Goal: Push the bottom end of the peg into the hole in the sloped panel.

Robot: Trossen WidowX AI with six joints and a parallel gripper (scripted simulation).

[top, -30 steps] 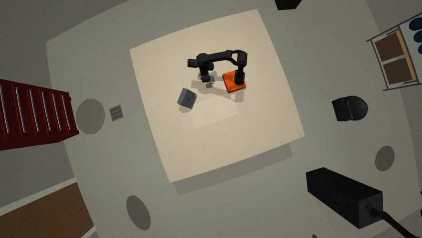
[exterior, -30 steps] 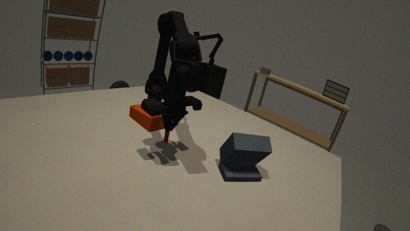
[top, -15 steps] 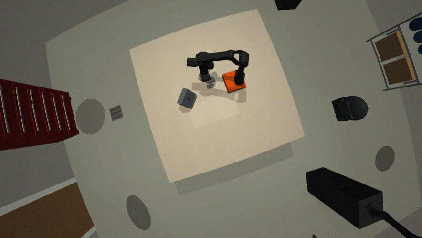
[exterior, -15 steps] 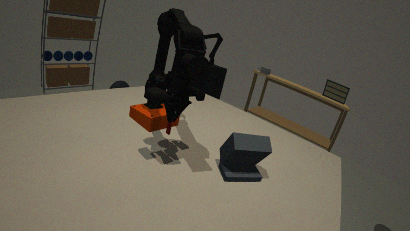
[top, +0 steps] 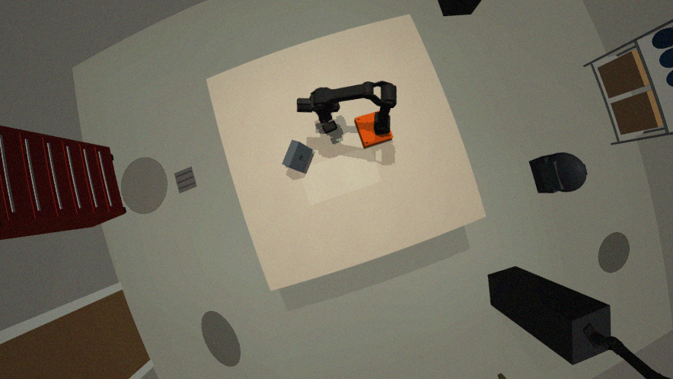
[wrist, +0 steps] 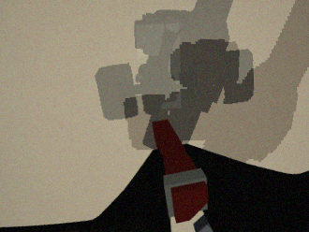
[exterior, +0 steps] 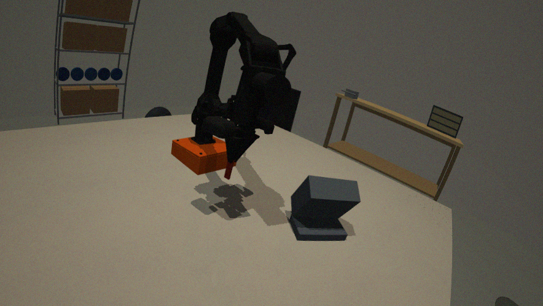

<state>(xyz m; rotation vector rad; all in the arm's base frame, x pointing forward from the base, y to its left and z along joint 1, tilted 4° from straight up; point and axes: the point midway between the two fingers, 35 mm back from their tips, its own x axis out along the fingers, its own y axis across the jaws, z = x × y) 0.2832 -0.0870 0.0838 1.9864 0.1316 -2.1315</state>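
The grey sloped panel lies 170 mm ahead of my gripper tip, 160 mm to the left of it and 40 mm below it. The rest, counted from my gripper tip: red peg 20 mm above.
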